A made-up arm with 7 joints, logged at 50 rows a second.
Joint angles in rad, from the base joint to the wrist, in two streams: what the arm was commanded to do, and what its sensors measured. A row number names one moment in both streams.
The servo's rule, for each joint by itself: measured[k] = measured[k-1] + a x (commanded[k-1-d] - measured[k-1]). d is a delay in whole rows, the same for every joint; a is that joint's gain. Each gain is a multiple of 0.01, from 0.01 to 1. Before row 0 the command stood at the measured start. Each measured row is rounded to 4 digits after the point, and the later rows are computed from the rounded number. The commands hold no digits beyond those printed.
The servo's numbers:
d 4
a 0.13 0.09 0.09 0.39 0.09 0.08 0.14
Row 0, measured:
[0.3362, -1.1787, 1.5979, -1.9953, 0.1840, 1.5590, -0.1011]
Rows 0 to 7, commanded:
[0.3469, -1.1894, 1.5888, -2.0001, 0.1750, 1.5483, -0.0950]
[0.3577, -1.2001, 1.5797, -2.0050, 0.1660, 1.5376, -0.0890]
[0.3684, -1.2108, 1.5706, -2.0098, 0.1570, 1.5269, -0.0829]
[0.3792, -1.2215, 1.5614, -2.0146, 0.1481, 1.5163, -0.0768]
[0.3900, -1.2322, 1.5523, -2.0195, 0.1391, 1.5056, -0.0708]
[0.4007, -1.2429, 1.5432, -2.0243, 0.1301, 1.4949, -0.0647]
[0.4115, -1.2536, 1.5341, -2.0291, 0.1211, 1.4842, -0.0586]
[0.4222, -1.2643, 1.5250, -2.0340, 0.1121, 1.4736, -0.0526]
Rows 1 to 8, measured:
[0.3362, -1.1787, 1.5979, -1.9953, 0.1840, 1.5590, -0.1011]
[0.3362, -1.1787, 1.5979, -1.9953, 0.1840, 1.5590, -0.1011]
[0.3362, -1.1787, 1.5979, -1.9953, 0.1840, 1.5590, -0.1011]
[0.3362, -1.1787, 1.5979, -1.9953, 0.1840, 1.5590, -0.1011]
[0.3376, -1.1797, 1.5971, -1.9972, 0.1832, 1.5581, -0.1002]
[0.3402, -1.1815, 1.5955, -2.0002, 0.1817, 1.5565, -0.0986]
[0.3439, -1.1841, 1.5933, -2.0039, 0.1795, 1.5541, -0.0964]
[0.3485, -1.1875, 1.5904, -2.0081, 0.1767, 1.5511, -0.0937]

